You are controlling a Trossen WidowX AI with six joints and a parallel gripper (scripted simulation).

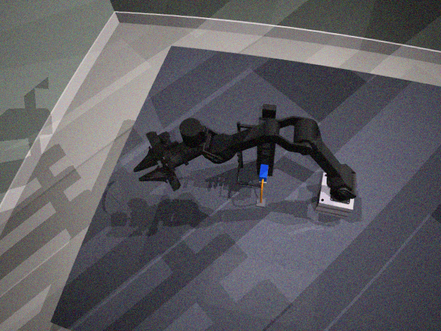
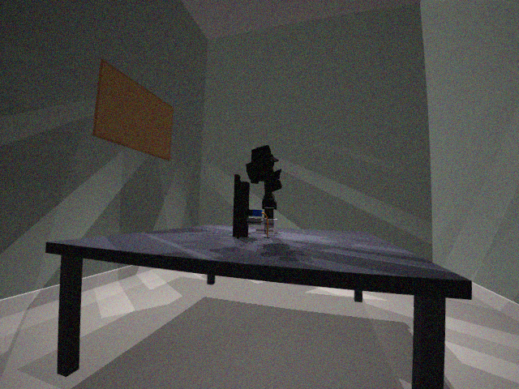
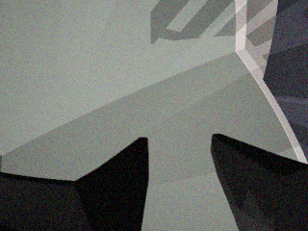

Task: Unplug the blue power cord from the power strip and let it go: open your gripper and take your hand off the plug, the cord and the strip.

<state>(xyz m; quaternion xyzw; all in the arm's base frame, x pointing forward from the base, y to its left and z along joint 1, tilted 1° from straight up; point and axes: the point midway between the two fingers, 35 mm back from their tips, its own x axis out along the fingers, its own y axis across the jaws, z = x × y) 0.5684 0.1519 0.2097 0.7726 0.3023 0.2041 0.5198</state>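
The blue plug is 32 cm behind my gripper tip, 19 cm to the right of it and 18 cm below it.
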